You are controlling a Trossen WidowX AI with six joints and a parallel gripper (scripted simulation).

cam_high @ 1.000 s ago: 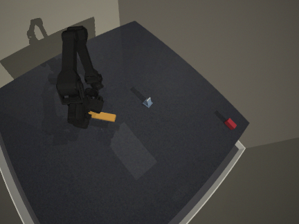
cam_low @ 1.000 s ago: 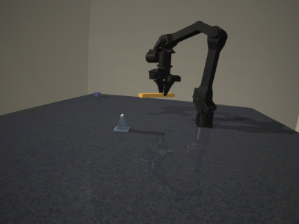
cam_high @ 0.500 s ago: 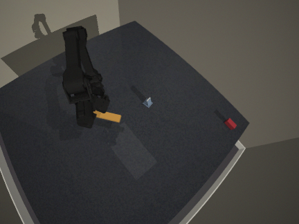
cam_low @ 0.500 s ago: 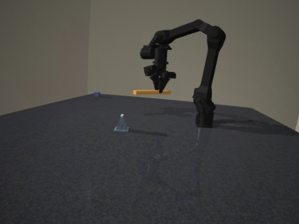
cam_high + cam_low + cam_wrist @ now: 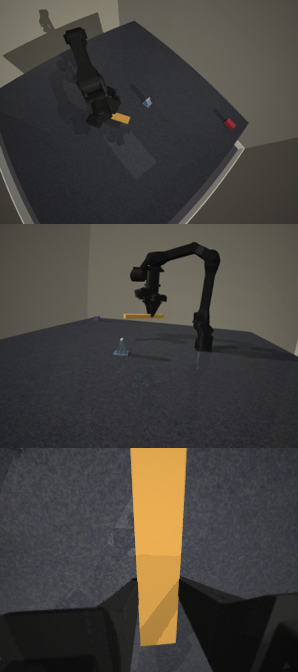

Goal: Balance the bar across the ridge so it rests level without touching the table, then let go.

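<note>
Now: gripper tip 5 cm short of the blue-grey triangular ridge, 24 cm to the right of it and 8 cm above it. From my gripper tip the other things lie so: small purple cube (50 cm ahead, 44 cm to the right, 9 cm below); then red block (50 cm ahead, 56 cm to the left, 9 cm below); then orange bar (3 cm ahead, 2 cm to the left).
</note>
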